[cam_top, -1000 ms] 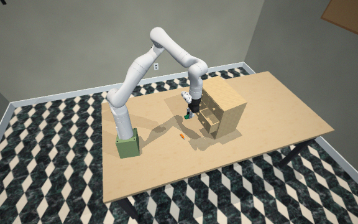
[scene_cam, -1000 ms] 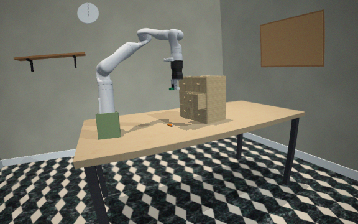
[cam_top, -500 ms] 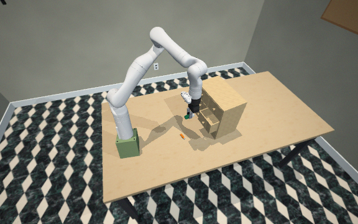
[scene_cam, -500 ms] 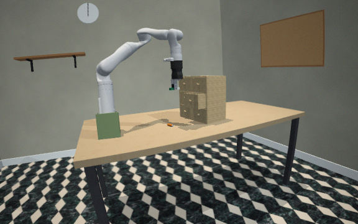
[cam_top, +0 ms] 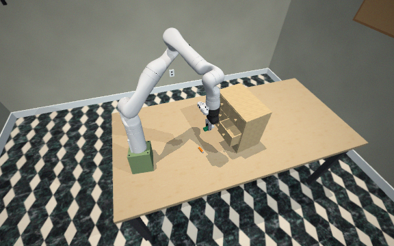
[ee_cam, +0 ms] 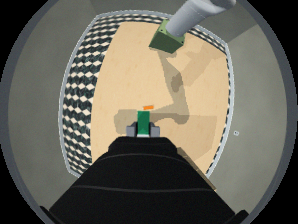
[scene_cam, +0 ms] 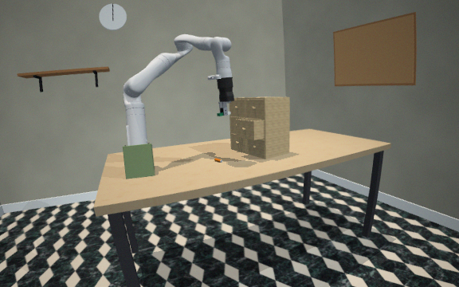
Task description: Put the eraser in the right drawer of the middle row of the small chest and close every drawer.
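Right now the green eraser is 10 mm ahead of my hand and 10 mm below it. Also, from my hand: small orange object: 40 mm behind, 10 mm to the left, 250 mm below.
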